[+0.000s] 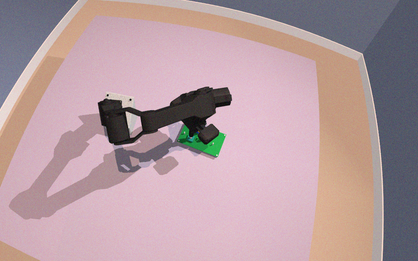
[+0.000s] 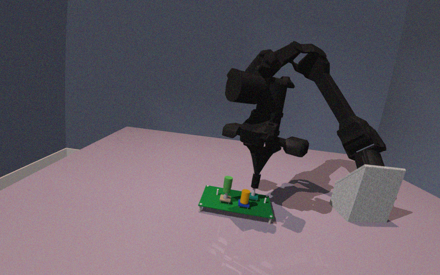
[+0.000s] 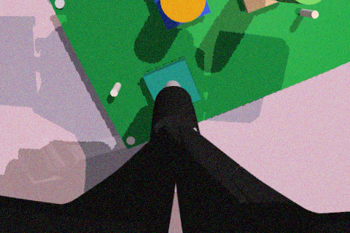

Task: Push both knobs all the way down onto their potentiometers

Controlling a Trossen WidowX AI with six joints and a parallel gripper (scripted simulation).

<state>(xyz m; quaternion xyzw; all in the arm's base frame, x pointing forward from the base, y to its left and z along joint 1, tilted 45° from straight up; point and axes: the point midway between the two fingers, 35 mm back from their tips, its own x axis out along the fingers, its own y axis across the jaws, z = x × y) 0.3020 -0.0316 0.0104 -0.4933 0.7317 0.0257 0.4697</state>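
Now: gripper tip 1 cm above the black knob. Round my gripper tip: green knob: 7 cm ahead, 3 cm below, 2 cm to the left.
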